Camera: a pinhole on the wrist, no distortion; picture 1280 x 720 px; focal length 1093.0 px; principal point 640.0 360.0 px. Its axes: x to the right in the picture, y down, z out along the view. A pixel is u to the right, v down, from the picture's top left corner.
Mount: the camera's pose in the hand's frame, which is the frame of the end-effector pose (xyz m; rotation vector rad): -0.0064 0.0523 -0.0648 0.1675 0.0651 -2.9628
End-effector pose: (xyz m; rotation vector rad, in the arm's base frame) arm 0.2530 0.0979 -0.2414 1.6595 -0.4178 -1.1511
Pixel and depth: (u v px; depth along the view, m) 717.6 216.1 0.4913
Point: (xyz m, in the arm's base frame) -0.1299 -0.0885 -0.1230
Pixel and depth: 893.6 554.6 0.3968
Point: -0.0871 0.0415 -0.2316
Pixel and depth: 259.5 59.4 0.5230
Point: -0.0573 -0.3099 -0.1189
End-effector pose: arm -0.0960 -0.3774 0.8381 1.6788 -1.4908 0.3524
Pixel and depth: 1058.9 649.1 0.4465
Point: -0.1508 -0.5073 0.4379
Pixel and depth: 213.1 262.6 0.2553
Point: -0.2152 -0.5600 0.7884
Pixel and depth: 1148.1 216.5 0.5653
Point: -0.3740 -0.4877 0.3415
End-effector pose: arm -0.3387 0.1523 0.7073 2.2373 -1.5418 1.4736
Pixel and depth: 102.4 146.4 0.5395
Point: -0.1231 -0.3158 0.4830
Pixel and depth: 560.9 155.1 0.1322
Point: -0.3472 0.0925 0.6276
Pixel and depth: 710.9 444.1 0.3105
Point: -0.1883 0.0635 0.5329
